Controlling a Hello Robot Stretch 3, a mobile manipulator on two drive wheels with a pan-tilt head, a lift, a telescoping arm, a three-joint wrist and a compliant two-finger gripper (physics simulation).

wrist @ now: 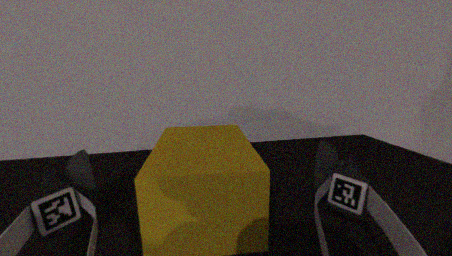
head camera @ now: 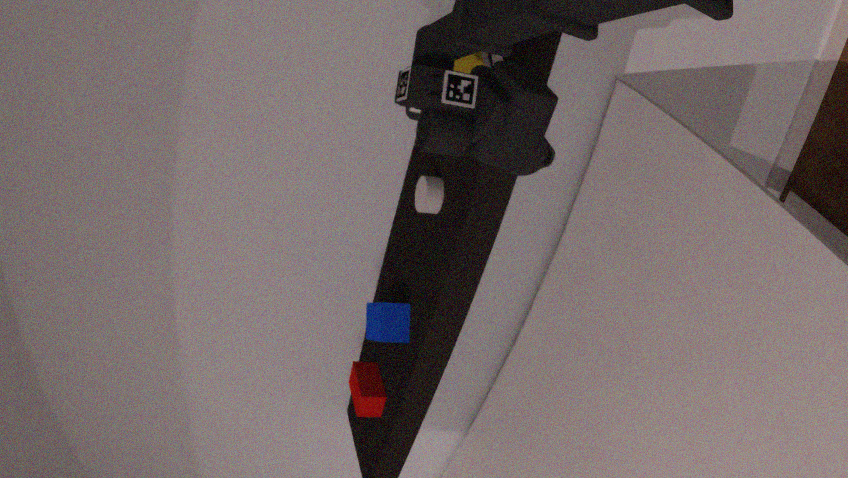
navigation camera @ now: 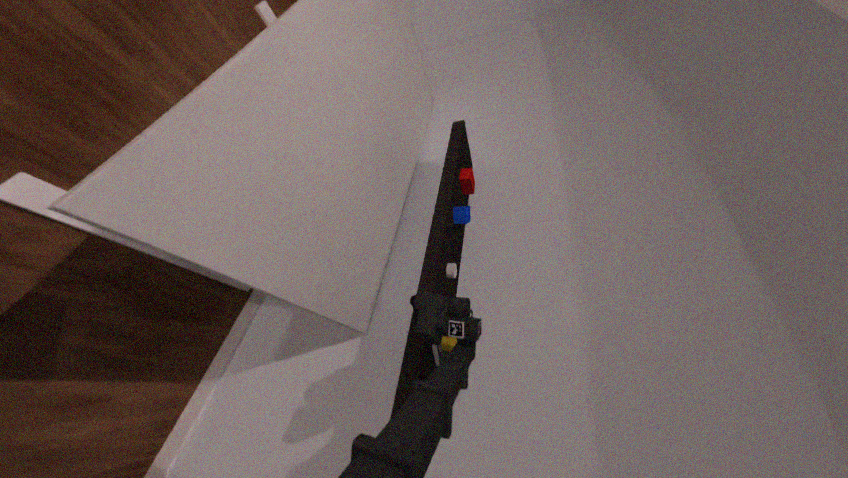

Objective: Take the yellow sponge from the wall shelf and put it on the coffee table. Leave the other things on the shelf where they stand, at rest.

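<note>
The yellow sponge sits on the dark wall shelf. In the wrist view it is large and between the two fingers, with a space on each side of it. My gripper is open around the sponge, the fingertips level with its far part, and does not touch it at the sides. In the head and navigation views the wrist and gripper body hide much of the sponge and the fingers. The coffee table cannot be made out for sure.
On the shelf a white round piece stands nearest the gripper body. A blue block and a red block stand farther along. A large pale slanted surface lies beside the shelf, with brown wood floor beyond.
</note>
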